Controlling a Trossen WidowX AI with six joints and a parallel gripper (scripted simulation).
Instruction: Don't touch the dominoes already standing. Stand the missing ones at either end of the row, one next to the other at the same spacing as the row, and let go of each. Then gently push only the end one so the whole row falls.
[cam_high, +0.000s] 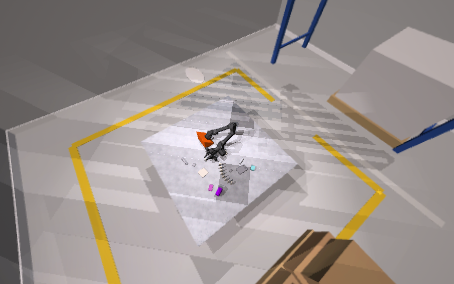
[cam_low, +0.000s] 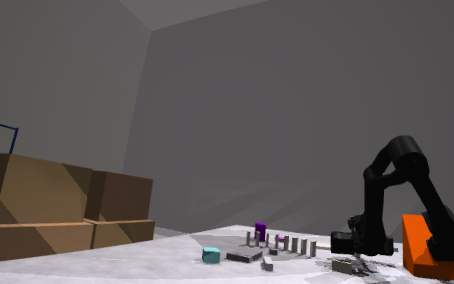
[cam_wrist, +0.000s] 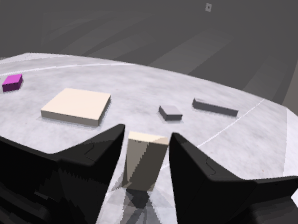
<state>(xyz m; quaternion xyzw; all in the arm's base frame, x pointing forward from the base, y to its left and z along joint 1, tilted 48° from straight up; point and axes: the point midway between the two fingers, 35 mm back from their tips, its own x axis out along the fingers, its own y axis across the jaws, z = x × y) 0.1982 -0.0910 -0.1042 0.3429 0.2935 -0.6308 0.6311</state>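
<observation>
My gripper tip is now 100 mm short of the flat beige tile, 100 mm to the left of it and 40 mm above it. From my gripper tip the other things lie so: grey slab (340 mm ahead, 250 mm to the left, 40 mm below); then cube (400 mm ahead, 350 mm to the left, 30 mm below); then purple block (370 mm ahead, 100 mm to the right, 20 mm below).
</observation>
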